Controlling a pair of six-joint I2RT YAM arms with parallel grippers.
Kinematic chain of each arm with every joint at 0, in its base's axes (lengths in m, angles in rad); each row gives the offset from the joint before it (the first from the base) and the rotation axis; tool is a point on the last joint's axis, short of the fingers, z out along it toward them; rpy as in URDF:
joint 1: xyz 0 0 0.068 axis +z
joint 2: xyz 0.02 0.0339 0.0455 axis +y
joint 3: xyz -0.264 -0.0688 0 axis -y
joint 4: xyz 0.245 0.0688 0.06 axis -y
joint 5: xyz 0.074 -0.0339 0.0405 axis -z
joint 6: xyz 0.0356 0 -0.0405 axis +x
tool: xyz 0 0 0 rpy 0 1.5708 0
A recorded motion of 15 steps. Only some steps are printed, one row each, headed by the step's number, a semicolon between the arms.
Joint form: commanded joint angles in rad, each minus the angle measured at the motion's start. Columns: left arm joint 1, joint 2, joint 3, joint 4, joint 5, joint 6; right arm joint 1, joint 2, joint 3, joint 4, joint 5, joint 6.
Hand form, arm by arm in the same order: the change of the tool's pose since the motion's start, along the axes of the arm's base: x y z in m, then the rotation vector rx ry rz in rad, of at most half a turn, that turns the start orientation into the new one. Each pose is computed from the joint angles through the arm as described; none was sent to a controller.
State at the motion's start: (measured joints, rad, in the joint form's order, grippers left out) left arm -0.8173 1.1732 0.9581 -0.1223 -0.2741 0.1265; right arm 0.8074 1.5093 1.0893 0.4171 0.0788 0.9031
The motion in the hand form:
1: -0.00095 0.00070 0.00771 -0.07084 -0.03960 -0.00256; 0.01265 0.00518 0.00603 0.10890 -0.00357 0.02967
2: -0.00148 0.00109 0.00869 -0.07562 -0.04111 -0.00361; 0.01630 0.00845 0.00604 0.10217 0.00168 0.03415
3: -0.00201 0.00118 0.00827 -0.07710 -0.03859 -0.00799; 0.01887 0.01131 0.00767 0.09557 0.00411 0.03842
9: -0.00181 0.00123 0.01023 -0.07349 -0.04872 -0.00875; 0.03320 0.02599 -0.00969 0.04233 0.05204 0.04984
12: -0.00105 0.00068 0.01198 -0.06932 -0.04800 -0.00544; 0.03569 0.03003 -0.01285 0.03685 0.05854 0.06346
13: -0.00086 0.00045 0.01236 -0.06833 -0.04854 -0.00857; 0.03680 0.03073 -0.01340 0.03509 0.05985 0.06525
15: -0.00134 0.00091 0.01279 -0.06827 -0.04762 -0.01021; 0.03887 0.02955 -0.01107 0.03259 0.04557 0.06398
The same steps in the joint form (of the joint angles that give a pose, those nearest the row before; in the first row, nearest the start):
1: 0.0003 -0.0147 -0.0082 0.0674 0.0085 -0.0185; -0.0193 0.0505 0.0391 0.0876 -0.0463 0.0753
2: 0.0000 -0.0177 -0.0078 0.0679 0.0099 -0.0205; -0.0206 0.0681 0.0604 0.0757 -0.0524 0.0743
3: -0.0006 -0.0196 -0.0100 0.0673 0.0143 -0.0221; -0.0205 0.0808 0.0826 0.0602 -0.0569 0.0714
9: -0.0002 -0.0197 -0.0052 0.0693 0.0125 -0.0120; -0.0212 0.1641 0.1325 0.0226 -0.0716 0.0663
12: 0.0000 -0.0151 0.0057 0.0598 0.0088 -0.0107; -0.0196 0.1832 0.1447 0.0216 -0.0839 0.0667
13: 0.0003 -0.0139 0.0078 0.0590 0.0118 -0.0086; -0.0206 0.1883 0.1491 0.0201 -0.0867 0.0663
15: 0.0004 -0.0165 0.0083 0.0553 0.0137 -0.0087; -0.0266 0.1894 0.1560 0.0229 -0.0910 0.0546

